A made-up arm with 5 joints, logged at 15 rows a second.
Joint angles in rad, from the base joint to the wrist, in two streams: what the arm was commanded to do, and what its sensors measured. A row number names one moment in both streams.
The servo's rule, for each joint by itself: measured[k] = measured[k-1] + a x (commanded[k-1-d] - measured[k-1]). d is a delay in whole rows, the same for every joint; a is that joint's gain. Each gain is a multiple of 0.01, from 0.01 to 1. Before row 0 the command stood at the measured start. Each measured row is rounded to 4 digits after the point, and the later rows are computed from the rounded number. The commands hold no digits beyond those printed.
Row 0, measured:
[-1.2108, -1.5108, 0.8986, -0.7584, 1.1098]
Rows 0 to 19, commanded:
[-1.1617, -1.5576, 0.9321, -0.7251, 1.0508]
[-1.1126, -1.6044, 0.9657, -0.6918, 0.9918]
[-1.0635, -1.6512, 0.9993, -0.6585, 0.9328]
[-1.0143, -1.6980, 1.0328, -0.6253, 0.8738]
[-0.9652, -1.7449, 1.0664, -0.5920, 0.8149]
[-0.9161, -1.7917, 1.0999, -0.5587, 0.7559]
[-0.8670, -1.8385, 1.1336, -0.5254, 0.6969]
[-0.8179, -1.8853, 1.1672, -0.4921, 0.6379]
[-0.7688, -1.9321, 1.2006, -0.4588, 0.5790]
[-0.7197, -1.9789, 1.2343, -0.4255, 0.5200]
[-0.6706, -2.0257, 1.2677, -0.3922, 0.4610]
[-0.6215, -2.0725, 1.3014, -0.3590, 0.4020]
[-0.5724, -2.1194, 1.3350, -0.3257, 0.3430]
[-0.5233, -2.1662, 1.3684, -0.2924, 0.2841]
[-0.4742, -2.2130, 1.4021, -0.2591, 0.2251]
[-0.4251, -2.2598, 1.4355, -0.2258, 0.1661]
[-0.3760, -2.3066, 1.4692, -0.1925, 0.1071]
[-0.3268, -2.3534, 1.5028, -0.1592, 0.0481]
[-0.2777, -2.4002, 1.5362, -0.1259, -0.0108]
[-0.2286, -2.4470, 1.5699, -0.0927, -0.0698]
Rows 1 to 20, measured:
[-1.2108, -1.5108, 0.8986, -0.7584, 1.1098]
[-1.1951, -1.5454, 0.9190, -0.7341, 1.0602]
[-1.1687, -1.5891, 0.9475, -0.7032, 1.0027]
[-1.1350, -1.6351, 0.9791, -0.6706, 0.9440]
[-1.0964, -1.6816, 1.0119, -0.6375, 0.8850]
[-1.0544, -1.7284, 1.0451, -0.6043, 0.8261]
[-1.0101, -1.7752, 1.0785, -0.5710, 0.7671]
[-0.9643, -1.8220, 1.1121, -0.5377, 0.7081]
[-0.9175, -1.8688, 1.1457, -0.5044, 0.6491]
[-0.8699, -1.9156, 1.1792, -0.4711, 0.5902]
[-0.8218, -1.9624, 1.2128, -0.4378, 0.5312]
[-0.7734, -2.0092, 1.2463, -0.4045, 0.4722]
[-0.7248, -2.0560, 1.2799, -0.3713, 0.4132]
[-0.6760, -2.1029, 1.3135, -0.3380, 0.3542]
[-0.6271, -2.1497, 1.3470, -0.3047, 0.2953]
[-0.5782, -2.1965, 1.3806, -0.2714, 0.2363]
[-0.5292, -2.2433, 1.4141, -0.2381, 0.1773]
[-0.4802, -2.2901, 1.4477, -0.2048, 0.1183]
[-0.4311, -2.3369, 1.4813, -0.1715, 0.0593]
[-0.3820, -2.3837, 1.5148, -0.1382, 0.0004]
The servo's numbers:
d 1
a 0.32 0.74 0.61 0.73 0.84

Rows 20 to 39, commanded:
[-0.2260, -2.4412, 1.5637, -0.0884, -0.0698]
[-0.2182, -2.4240, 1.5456, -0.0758, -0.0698]
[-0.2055, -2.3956, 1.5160, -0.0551, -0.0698]
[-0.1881, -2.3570, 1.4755, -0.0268, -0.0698]
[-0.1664, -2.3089, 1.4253, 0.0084, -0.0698]
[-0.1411, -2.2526, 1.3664, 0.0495, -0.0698]
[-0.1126, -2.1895, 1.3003, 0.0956, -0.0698]
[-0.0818, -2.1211, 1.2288, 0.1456, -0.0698]
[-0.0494, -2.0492, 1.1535, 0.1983, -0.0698]
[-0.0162, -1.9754, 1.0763, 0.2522, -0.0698]
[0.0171, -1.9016, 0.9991, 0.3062, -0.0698]
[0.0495, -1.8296, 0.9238, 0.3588, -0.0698]
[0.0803, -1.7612, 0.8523, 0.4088, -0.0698]
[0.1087, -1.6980, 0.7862, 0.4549, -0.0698]
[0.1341, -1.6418, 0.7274, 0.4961, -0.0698]
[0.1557, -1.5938, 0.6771, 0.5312, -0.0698]
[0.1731, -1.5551, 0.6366, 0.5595, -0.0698]
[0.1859, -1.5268, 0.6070, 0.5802, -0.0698]
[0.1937, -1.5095, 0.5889, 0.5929, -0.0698]
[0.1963, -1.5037, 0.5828, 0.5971, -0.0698]
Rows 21 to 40, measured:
[-0.3329, -2.4305, 1.5484, -0.1050, -0.0586]
[-0.2987, -2.4384, 1.5577, -0.0929, -0.0680]
[-0.2729, -2.4277, 1.5503, -0.0804, -0.0695]
[-0.2513, -2.4039, 1.5294, -0.0619, -0.0698]
[-0.2311, -2.3692, 1.4965, -0.0363, -0.0698]
[-0.2104, -2.3246, 1.4531, -0.0037, -0.0698]
[-0.1882, -2.2713, 1.4002, 0.0351, -0.0698]
[-0.1640, -2.2108, 1.3393, 0.0793, -0.0698]
[-0.1377, -2.1444, 1.2719, 0.1277, -0.0698]
[-0.1094, -2.0740, 1.1997, 0.1792, -0.0698]
[-0.0796, -2.0010, 1.1244, 0.2325, -0.0698]
[-0.0487, -1.9274, 1.0480, 0.2863, -0.0698]
[-0.0173, -1.8550, 0.9722, 0.3392, -0.0698]
[0.0139, -1.7856, 0.8991, 0.3900, -0.0698]
[0.0442, -1.7208, 0.8302, 0.4374, -0.0698]
[0.0730, -1.6623, 0.7675, 0.4803, -0.0698]
[0.0995, -1.6116, 0.7124, 0.5175, -0.0698]
[0.1231, -1.5698, 0.6662, 0.5482, -0.0698]
[0.1432, -1.5380, 0.6301, 0.5716, -0.0698]
[0.1594, -1.5169, 0.6050, 0.5871, -0.0698]

